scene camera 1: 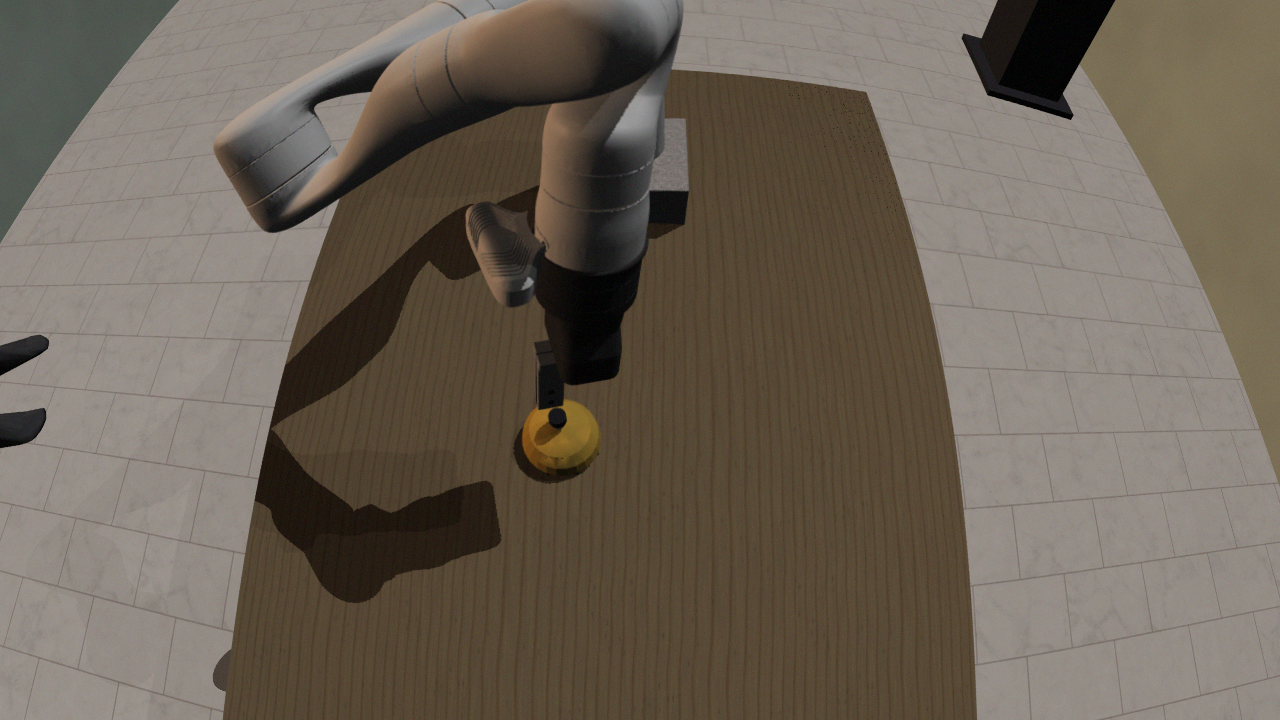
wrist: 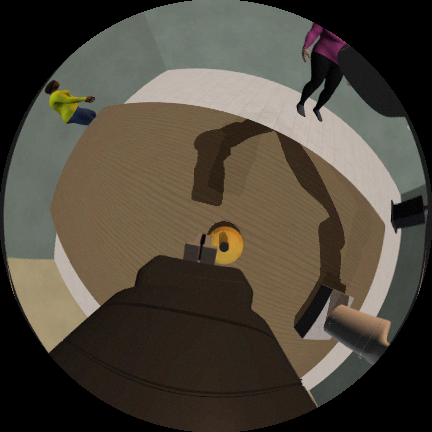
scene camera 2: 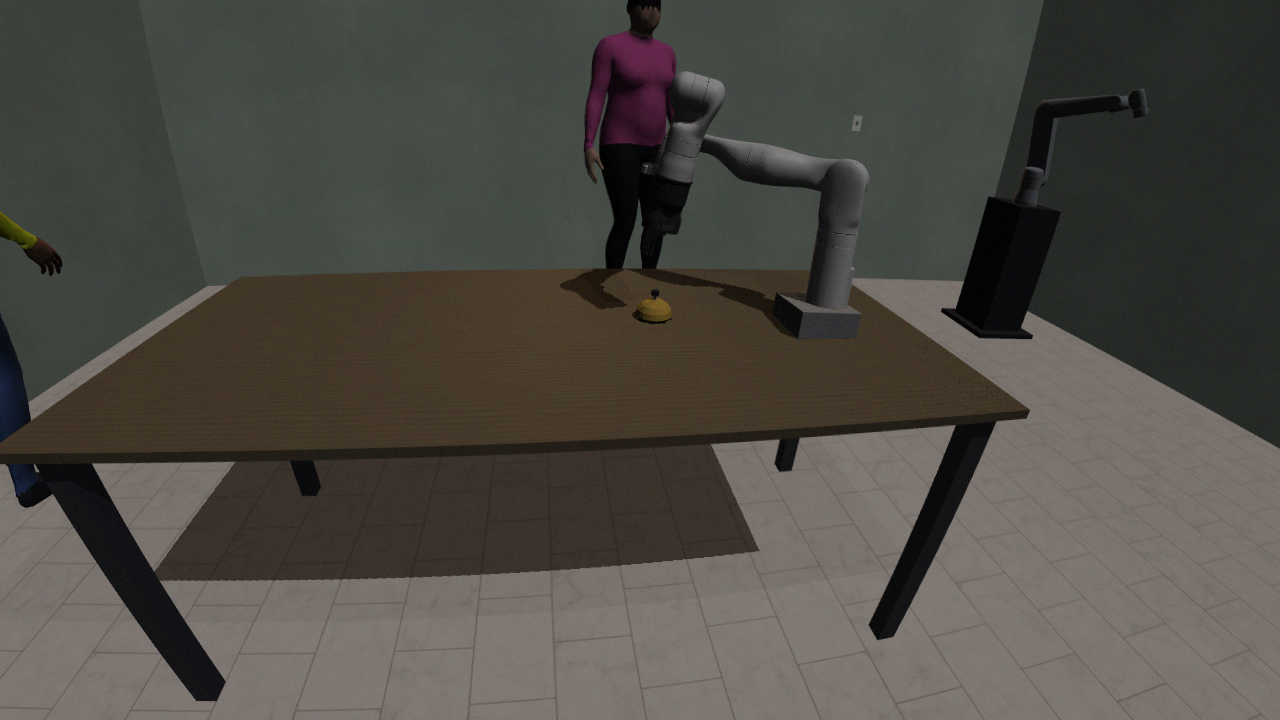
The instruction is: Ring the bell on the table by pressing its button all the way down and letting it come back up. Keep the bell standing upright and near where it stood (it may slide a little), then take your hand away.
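Places are measured from the arm's base along level axes (x ahead, y left, z up), in metres.
Where they show: gripper, fingertip midpoint: (scene camera 1: pixel 548 401) (wrist: pixel 202 242) (scene camera 2: pixel 646 253); arm's base at its link origin: (wrist: pixel 334 318) (scene camera 2: pixel 823 302).
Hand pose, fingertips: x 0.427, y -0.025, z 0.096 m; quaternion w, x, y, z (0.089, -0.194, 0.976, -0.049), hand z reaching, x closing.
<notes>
Each offset is from my fingertips to the centre of the thing. Level surfaces: height alone.
The yellow dome bell @[0.026 m back, 0.003 m right, 0.121 m down] (scene camera 1: pixel 574 445) (scene camera 2: pixel 654 311) (wrist: pixel 234 251) stands upright on the wooden table @[0.154 m down] (scene camera 1: pixel 760 465) (scene camera 2: pixel 429 376) (wrist: pixel 120 165). Its black button @[0.026 m back, 0.003 m right, 0.093 m down] (scene camera 1: pixel 556 418) (scene camera 2: pixel 655 293) (wrist: pixel 224 247) stands up at the top of the dome. My gripper (scene camera 1: pixel 550 404) (scene camera 2: pixel 649 254) (wrist: pixel 202 242) is shut and empty, pointing down. In scene camera 2 it hangs well above the bell, with a clear gap over the button. In the wrist view the fingertips show just left of the button, overlapping the dome's left edge.
The arm's grey base block (scene camera 1: pixel 673 165) (scene camera 2: pixel 827 324) stands on the table. A person in a pink top (scene camera 2: pixel 635 89) (wrist: pixel 327 47) stands behind the table, and one in yellow (wrist: pixel 64 105) is farther off. A dark pedestal (scene camera 1: pixel 1042 53) (scene camera 2: pixel 1002 268) stands on the floor beyond the table.
</notes>
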